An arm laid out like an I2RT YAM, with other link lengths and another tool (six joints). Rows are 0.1 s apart.
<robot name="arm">
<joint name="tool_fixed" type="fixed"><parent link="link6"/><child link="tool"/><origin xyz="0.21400 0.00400 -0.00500" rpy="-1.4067 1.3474 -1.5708"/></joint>
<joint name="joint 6" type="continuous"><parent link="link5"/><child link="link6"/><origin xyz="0.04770 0.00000 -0.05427"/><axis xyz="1 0 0"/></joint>
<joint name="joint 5" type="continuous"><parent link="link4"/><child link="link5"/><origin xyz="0.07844 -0.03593 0.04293"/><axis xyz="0 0 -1"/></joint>
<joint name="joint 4" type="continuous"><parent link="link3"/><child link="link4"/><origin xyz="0.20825 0.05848 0.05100"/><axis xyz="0 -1 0"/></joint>
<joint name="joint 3" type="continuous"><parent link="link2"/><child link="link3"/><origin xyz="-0.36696 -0.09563 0.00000"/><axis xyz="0 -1 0"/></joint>
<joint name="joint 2" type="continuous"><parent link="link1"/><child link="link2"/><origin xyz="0.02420 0.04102 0.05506"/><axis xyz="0 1 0"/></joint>
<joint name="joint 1" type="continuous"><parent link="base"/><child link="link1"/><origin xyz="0.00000 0.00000 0.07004"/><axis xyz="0 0 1"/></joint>
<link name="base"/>
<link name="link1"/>
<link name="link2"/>
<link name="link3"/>
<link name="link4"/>
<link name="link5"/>
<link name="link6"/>
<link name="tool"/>
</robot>
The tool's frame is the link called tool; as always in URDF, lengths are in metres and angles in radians. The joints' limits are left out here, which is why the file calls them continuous.
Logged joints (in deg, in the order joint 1, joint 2, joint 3, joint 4, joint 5, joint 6), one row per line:
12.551, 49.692, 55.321, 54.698, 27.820, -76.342
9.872, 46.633, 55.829, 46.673, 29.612, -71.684
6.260, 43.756, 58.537, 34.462, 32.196, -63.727
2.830, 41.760, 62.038, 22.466, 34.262, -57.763
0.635, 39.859, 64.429, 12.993, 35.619, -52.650
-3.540, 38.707, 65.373, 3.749, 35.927, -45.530
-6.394, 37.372, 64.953, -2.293, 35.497, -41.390
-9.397, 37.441, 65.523, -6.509, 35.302, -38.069
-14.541, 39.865, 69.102, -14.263, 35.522, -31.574
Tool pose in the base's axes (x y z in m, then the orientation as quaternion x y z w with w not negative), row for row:
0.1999, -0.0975, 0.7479, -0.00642, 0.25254, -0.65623, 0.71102
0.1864, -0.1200, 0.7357, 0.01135, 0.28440, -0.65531, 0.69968
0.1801, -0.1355, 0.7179, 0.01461, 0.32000, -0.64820, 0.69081
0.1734, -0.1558, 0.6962, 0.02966, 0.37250, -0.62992, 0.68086
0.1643, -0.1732, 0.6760, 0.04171, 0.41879, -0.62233, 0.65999
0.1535, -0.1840, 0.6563, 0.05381, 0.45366, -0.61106, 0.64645
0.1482, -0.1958, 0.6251, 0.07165, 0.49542, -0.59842, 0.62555
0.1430, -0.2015, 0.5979, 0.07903, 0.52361, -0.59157, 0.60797
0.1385, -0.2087, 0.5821, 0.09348, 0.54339, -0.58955, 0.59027
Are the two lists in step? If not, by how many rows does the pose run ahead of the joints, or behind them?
The pose runs 1 row behind the joints: the pose in row i belongs to the joints in row i - 1.
